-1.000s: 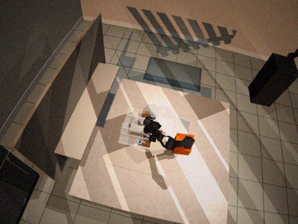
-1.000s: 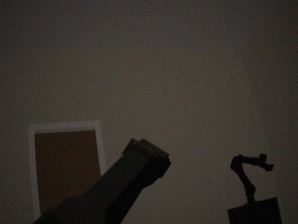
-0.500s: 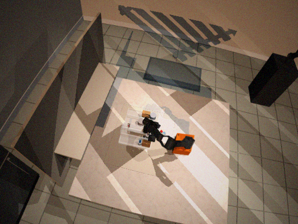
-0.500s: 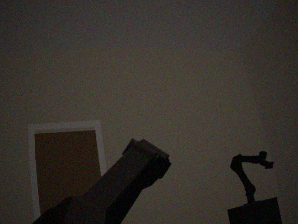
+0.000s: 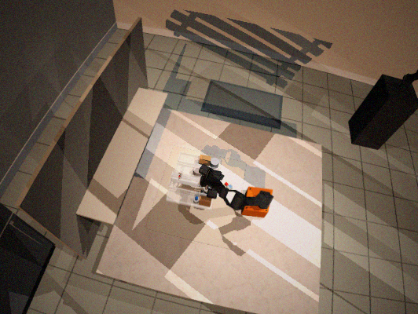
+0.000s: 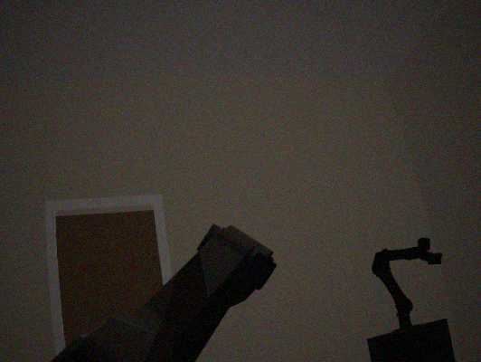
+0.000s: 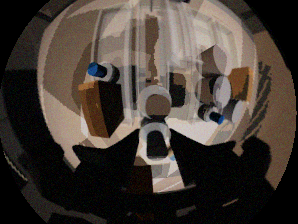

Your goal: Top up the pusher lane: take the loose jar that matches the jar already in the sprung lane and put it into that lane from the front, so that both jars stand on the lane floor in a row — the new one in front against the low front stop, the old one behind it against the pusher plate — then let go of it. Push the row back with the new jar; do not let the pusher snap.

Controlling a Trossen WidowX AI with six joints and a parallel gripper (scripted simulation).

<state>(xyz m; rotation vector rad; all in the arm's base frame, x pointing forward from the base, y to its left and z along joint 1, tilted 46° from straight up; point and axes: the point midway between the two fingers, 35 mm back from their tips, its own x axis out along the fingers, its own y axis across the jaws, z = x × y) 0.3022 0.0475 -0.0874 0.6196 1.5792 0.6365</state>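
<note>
Right now the clear lane rack is 17 cm ahead of my gripper tip, 3 cm to the right of it and 4 cm below it. The rest, counted from my gripper tip: pale bench: 52 cm ahead, 31 cm above.
</note>
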